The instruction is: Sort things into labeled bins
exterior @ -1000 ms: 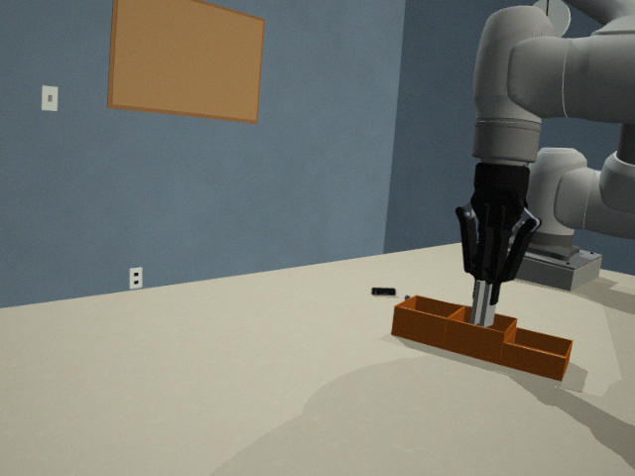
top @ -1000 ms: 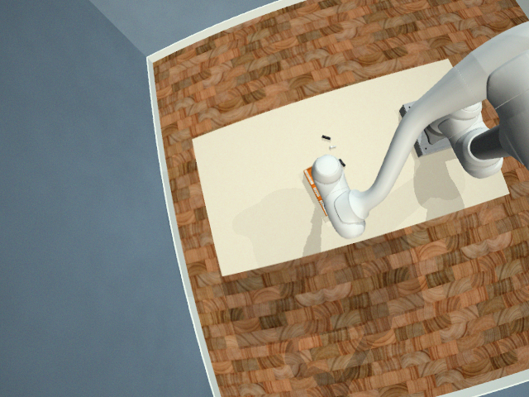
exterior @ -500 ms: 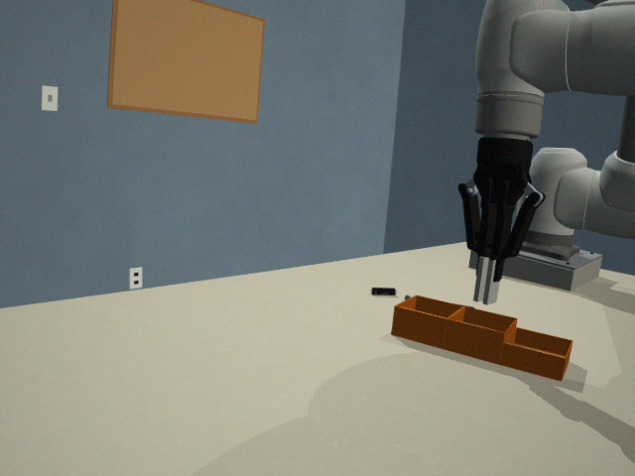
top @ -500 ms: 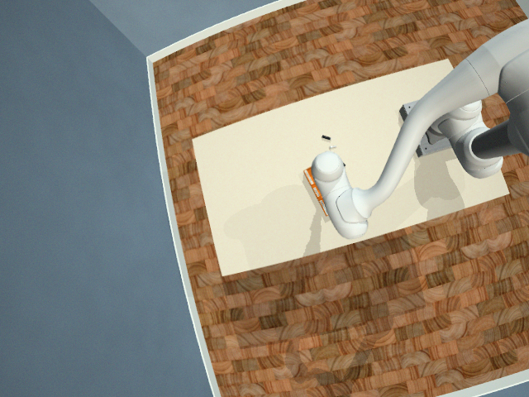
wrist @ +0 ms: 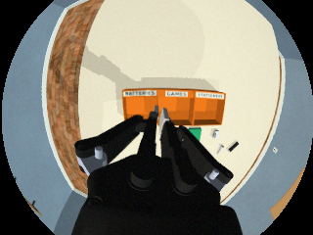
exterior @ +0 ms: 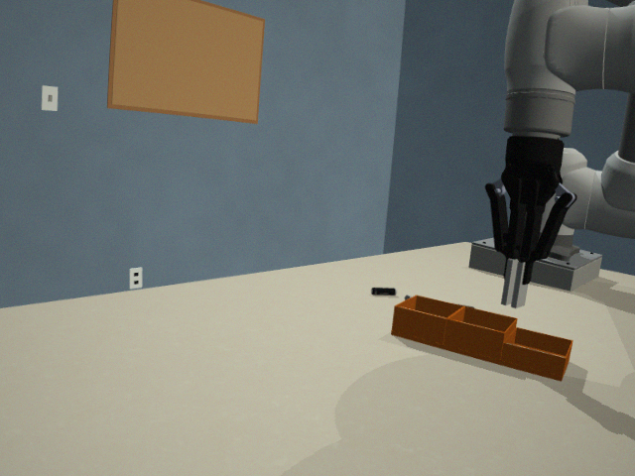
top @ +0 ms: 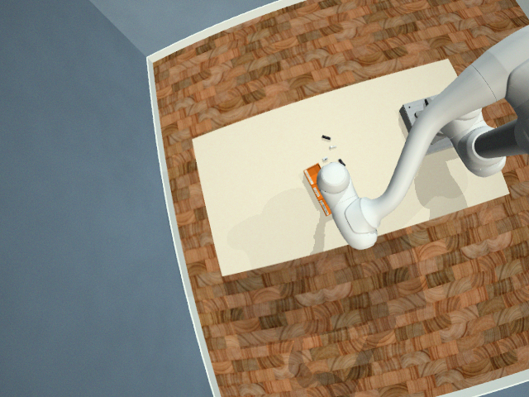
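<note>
Now: the white thing 8 cm behind my hand, 18 cm to the right of it and 10 cm below it. Round my hand: green flat thing 8 cm behind, 11 cm to the right, 10 cm below; then tiny pale thing 13 cm behind, 23 cm to the right, 10 cm below; then joined orange bins 4 cm to the right, 9 cm below.
</note>
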